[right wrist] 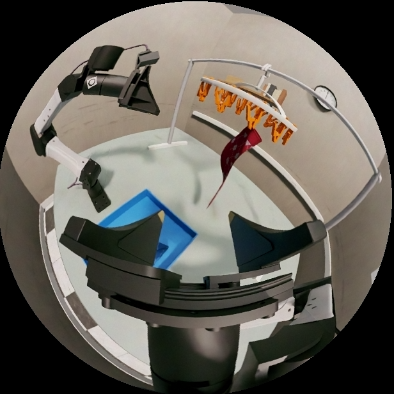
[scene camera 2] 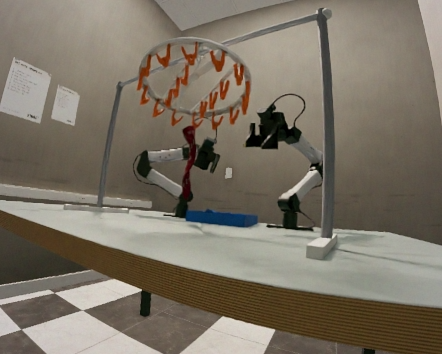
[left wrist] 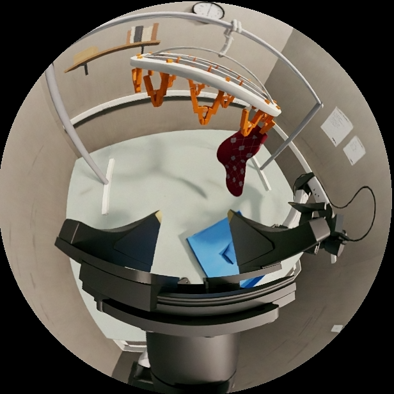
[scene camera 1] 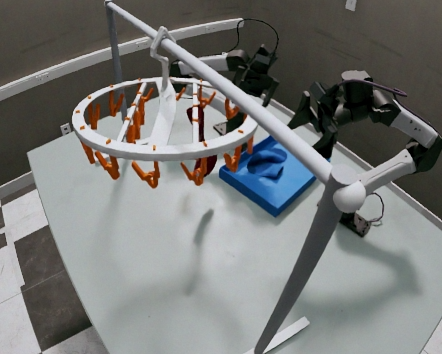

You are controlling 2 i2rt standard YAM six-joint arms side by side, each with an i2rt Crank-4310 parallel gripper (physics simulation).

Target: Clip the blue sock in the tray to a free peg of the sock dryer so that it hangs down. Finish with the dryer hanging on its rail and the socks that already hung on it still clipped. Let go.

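Observation:
The blue sock lies bunched in the blue tray on the table. The white ring dryer with orange pegs hangs by its hook on the grey rail. A dark red patterned sock hangs from one peg. My left gripper is open and empty, raised above the tray's level, right of the dryer in scene camera 2. My right gripper is open and empty; it is partly hidden behind the dryer and rail in scene camera 1.
A grey post holds the rail at the right in both scene views, standing on a white foot. Another post stands at the left in scene camera 2. The dryer and red sock hang above the table.

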